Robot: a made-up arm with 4 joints.
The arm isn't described. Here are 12 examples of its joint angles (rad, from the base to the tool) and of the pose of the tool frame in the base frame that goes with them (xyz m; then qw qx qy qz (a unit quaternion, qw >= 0)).
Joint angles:
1: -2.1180 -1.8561 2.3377 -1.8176
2: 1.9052 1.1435 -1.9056 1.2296
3: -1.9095 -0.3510 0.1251 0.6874
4: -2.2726 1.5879 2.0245 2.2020
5: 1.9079 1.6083 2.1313 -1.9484
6: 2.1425 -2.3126 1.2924 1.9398
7: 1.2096 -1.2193 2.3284 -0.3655
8: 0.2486 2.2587 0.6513 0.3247
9: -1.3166 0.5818 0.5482 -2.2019
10: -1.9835 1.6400 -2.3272 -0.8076
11: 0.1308 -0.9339 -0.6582 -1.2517
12: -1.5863 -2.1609 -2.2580 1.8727
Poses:
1: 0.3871 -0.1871 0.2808 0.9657 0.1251 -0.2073 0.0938
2: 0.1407 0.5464 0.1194 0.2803 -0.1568 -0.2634 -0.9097
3: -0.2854 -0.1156 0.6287 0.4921 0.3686 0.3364 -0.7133
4: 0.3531 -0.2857 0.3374 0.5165 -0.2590 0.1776 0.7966
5: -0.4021 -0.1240 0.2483 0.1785 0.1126 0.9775 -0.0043
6: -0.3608 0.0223 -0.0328 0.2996 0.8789 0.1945 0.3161
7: -0.4854 0.0828 0.2256 0.0757 0.6236 0.2320 -0.7427
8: -0.3325 -0.0519 -0.0330 0.5719 0.0092 -0.7848 -0.2385
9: -0.1175 0.1386 0.5660 0.2555 -0.7272 -0.6352 0.0503
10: -0.3040 -0.4662 0.2590 0.3844 0.1479 -0.9067 0.0904
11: 0.1216 -0.4351 0.3083 0.9512 0.1581 -0.1397 -0.2253
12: -0.1242 0.4481 0.4689 0.2219 -0.9025 0.3668 -0.0403
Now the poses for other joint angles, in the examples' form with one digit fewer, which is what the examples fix.
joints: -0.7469 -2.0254 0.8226 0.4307
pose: 0.394 -0.202 0.037 0.391 0.055 0.906 0.154
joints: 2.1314 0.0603 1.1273 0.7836
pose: -0.248 -0.102 0.642 0.574 -0.498 -0.282 0.586
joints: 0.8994 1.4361 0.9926 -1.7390
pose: -0.303 -0.188 0.289 0.044 0.042 0.996 -0.058
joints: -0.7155 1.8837 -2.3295 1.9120
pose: 0.316 -0.402 0.493 0.675 -0.274 0.109 0.677
